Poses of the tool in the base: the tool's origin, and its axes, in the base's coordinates. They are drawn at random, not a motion.
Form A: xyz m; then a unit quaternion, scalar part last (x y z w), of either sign.
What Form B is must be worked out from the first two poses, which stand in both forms.
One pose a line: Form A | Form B
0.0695, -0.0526, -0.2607, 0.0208, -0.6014, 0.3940, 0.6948 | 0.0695, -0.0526, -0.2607, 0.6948, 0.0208, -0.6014, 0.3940
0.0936, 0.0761, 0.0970, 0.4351, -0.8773, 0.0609, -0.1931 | 0.0936, 0.0761, 0.0970, 0.1931, -0.4351, 0.8773, -0.0609
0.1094, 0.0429, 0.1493, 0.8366, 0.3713, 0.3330, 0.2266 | 0.1094, 0.0429, 0.1493, 0.2266, 0.8366, 0.3713, 0.3330
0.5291, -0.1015, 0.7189, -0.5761, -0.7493, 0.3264, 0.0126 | 0.5291, -0.1015, 0.7189, 0.0126, -0.5761, -0.7493, 0.3264
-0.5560, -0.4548, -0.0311, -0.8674, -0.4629, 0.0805, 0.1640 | -0.5560, -0.4548, -0.0311, 0.1640, -0.8674, -0.4629, 0.0805
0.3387, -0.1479, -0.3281, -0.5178, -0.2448, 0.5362, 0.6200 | 0.3387, -0.1479, -0.3281, 0.6200, -0.5178, -0.2448, 0.5362
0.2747, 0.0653, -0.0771, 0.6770, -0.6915, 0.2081, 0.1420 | 0.2747, 0.0653, -0.0771, 0.1420, 0.6770, -0.6915, 0.2081
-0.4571, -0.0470, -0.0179, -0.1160, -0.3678, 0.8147, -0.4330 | -0.4571, -0.0470, -0.0179, 0.4330, 0.1160, 0.3678, -0.8147
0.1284, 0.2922, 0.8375, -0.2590, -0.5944, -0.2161, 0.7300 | 0.1284, 0.2922, 0.8375, 0.7300, -0.2590, -0.5944, -0.2161
